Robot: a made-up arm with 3 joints. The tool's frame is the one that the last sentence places.
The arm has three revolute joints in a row. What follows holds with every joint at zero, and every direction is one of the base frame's.
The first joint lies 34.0 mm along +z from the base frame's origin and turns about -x.
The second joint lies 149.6 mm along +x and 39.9 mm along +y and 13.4 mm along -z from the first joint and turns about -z.
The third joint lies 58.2 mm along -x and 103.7 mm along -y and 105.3 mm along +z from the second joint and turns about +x.
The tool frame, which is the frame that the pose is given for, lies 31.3 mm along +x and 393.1 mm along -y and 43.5 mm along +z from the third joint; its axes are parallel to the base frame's.
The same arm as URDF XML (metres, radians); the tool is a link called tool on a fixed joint. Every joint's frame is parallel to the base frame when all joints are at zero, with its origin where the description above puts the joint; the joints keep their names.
<robot name="arm">
<joint name="joint 1" type="continuous"><parent link="base"/><child link="link1"/><origin xyz="0 0 0.034" rpy="0 0 0"/><axis xyz="-1 0 0"/></joint>
<joint name="joint 2" type="continuous"><parent link="link1"/><child link="link2"/><origin xyz="0.1496 0.0399 -0.0134" rpy="0 0 0"/><axis xyz="0 0 -1"/></joint>
<joint name="joint 3" type="continuous"><parent link="link2"/><child link="link3"/><origin xyz="-0.0582 -0.1037 0.1053" rpy="0 0 0"/><axis xyz="1 0 0"/></joint>
<joint name="tool_fixed" type="fixed"><parent link="link3"/><child link="tool"/><origin xyz="0.0313 -0.3931 0.0435" rpy="0 0 0"/></joint>
<link name="base"/>
<link name="link1"/>
<link name="link2"/>
<link name="link3"/>
<link name="tool"/>
</robot>

